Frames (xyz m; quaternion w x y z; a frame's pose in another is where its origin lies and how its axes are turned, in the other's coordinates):
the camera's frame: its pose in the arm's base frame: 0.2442 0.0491 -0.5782 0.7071 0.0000 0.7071 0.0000
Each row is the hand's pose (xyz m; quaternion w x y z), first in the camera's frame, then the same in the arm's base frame.
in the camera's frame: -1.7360 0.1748 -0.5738 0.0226 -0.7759 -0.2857 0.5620
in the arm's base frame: -0.3296 0.2239 1.1578 0.2180 -0.1513 -0.1860 0.9460
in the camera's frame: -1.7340 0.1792 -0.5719 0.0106 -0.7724 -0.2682 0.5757
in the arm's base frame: -0.3277 0.2283 1.1558 0.1971 -0.1391 -0.1821 0.9532
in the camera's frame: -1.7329 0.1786 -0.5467 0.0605 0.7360 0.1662 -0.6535
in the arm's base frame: -0.3025 0.2277 1.1547 0.0747 -0.0583 -0.1603 0.9825
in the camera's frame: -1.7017 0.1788 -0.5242 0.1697 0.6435 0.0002 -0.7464
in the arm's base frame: -0.2800 0.2279 1.1235 0.1199 -0.0728 0.1201 -0.9828
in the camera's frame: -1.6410 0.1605 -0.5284 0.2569 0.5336 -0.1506 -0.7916
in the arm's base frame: -0.2842 0.2096 1.0628 0.2881 -0.1824 0.0752 -0.9370
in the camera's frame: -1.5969 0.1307 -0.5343 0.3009 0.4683 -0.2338 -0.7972
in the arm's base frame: -0.2901 0.1798 1.0187 0.3781 -0.2326 0.0474 -0.8948
